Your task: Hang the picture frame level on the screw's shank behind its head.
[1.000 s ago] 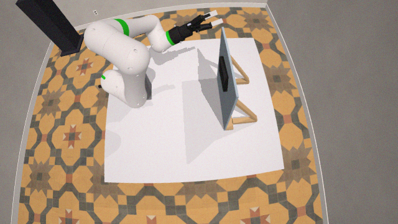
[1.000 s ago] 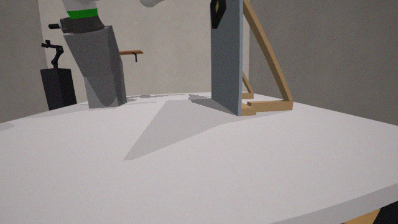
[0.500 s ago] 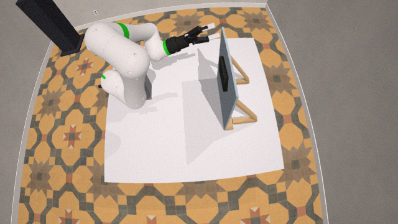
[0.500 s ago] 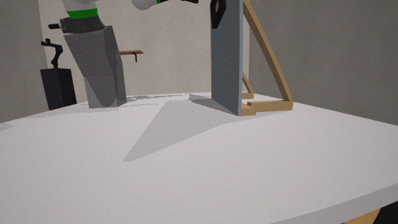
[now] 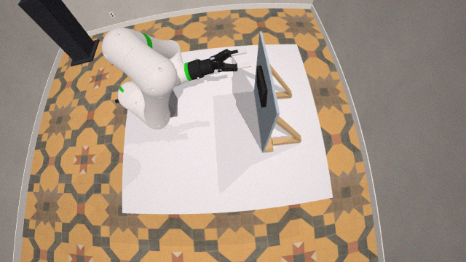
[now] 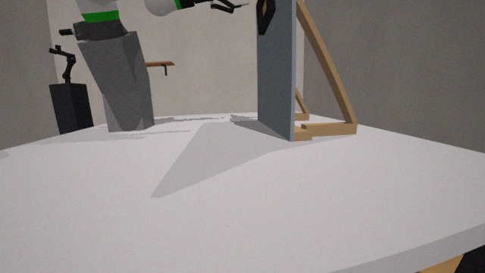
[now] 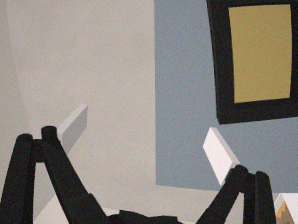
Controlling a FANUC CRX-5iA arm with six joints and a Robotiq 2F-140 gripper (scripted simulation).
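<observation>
The picture frame is 130 mm below my hand, 80 mm to the right of it and 80 mm ahead of it. Also, from my hand: grey-blue board 300 mm below, 90 mm ahead, 60 mm to the right.
</observation>
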